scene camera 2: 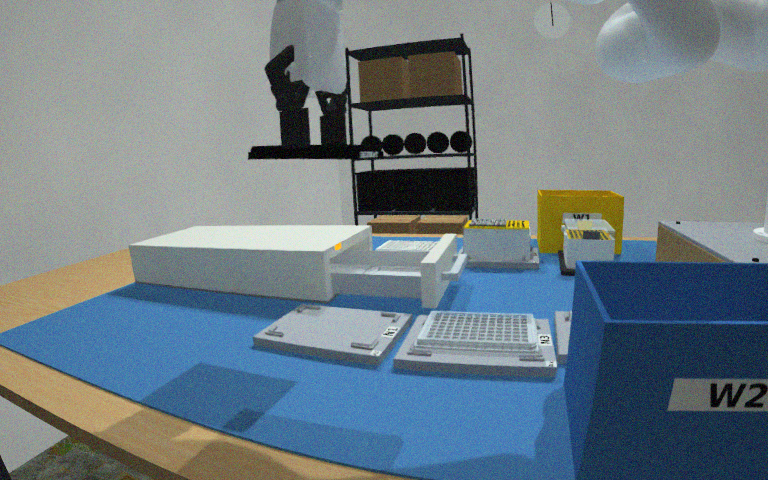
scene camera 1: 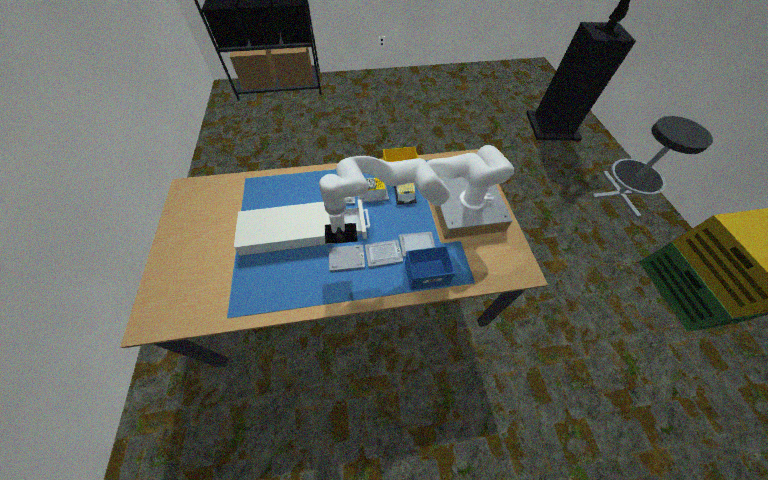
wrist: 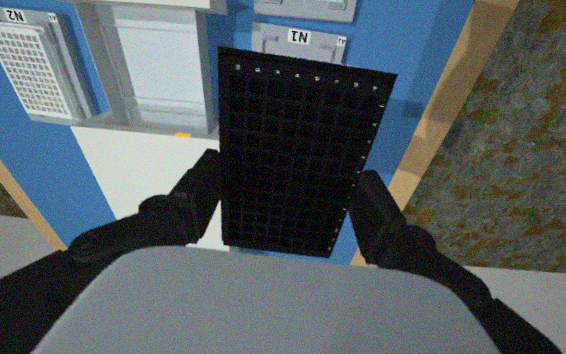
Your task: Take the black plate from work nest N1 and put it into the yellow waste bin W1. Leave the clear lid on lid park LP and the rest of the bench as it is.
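Where they show: gripper, fingertip midpoint: [scene camera 2: 316, 147] [scene camera 1: 340, 232] [wrist: 289, 180]; arm's base, origin of the base link: [scene camera 1: 472, 200].
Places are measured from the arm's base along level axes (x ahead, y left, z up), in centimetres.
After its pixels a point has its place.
The black plate [scene camera 1: 349, 233] @[x 57.8, y 30.2, z 13.5 cm] [scene camera 2: 260, 152] @[x 65.3, y 34.8, z 13.8 cm] [wrist: 295, 155] @[x 59.5, y 29.7, z 13.9 cm] is level, high above the bench, with its well grid facing up. My gripper [scene camera 1: 338, 227] @[x 61.3, y 29.9, z 13.8 cm] [scene camera 2: 314, 131] @[x 61.3, y 29.9, z 13.8 cm] [wrist: 289, 180] @[x 61.3, y 29.9, z 13.8 cm] is shut on its two long sides. Work nest N1 [scene camera 1: 346, 257] @[x 61.1, y 29.8, z -7.5 cm] [scene camera 2: 334, 331] @[x 60.1, y 31.0, z -7.4 cm] [wrist: 272, 32] @[x 54.3, y 25.2, z -7.4 cm] lies below, bare between its corner stops. The yellow waste bin W1 [scene camera 1: 400, 153] @[x 35.4, y -33.1, z -0.3 cm] [scene camera 2: 549, 226] @[x 41.0, y -19.1, z -3.0 cm] stands at the back of the bench; the arm hides part of it in scene camera 1. No LP label is readable, so I cannot tell for certain which holder is the lid park or see its clear lid.
A white instrument [scene camera 1: 283, 226] @[x 90.7, y 18.0, z -0.3 cm] [scene camera 2: 237, 249] @[x 82.6, y 24.7, z -0.4 cm] has its drawer [scene camera 2: 376, 285] @[x 61.6, y 17.9, z -5.9 cm] open. N3 bears a clear plate [scene camera 2: 481, 328] @[x 43.6, y 26.9, z -6.2 cm]; N2 bears a white plate [wrist: 35, 70] @[x 67.0, y -6.9, z -6.0 cm]. Blue bin W2 [scene camera 1: 429, 277] @[x 24.8, y 43.9, z 2.5 cm] [scene camera 2: 679, 350] @[x 27.1, y 44.3, z 1.7 cm] stands at the front right. Two tip boxes [scene camera 2: 496, 246] @[x 49.7, y -6.6, z -4.9 cm] [scene camera 2: 589, 250] @[x 32.4, y -5.7, z -4.5 cm] stand near W1.
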